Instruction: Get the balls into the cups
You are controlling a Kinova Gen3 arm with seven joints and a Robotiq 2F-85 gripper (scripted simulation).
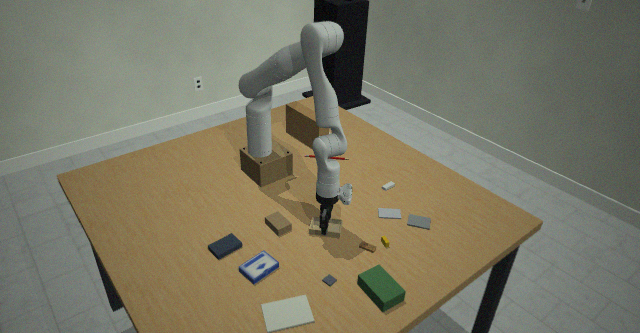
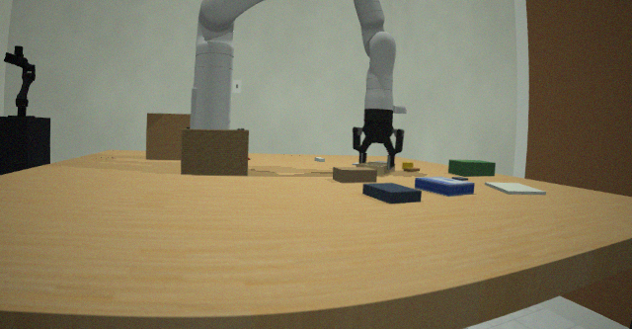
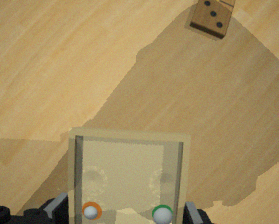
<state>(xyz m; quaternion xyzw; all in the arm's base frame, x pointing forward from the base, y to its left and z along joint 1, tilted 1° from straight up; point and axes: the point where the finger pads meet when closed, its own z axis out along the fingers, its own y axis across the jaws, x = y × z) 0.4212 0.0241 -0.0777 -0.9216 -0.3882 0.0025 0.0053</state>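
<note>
The covered wooden puzzle lies 20 mm below my hand. Round my hand: brown block: 100 mm behind, 130 mm to the right, 10 mm below; pale grey tile: 50 mm ahead, 240 mm to the left, 20 mm below; yellow block: 160 mm ahead, 130 mm to the left, 20 mm below.
</note>
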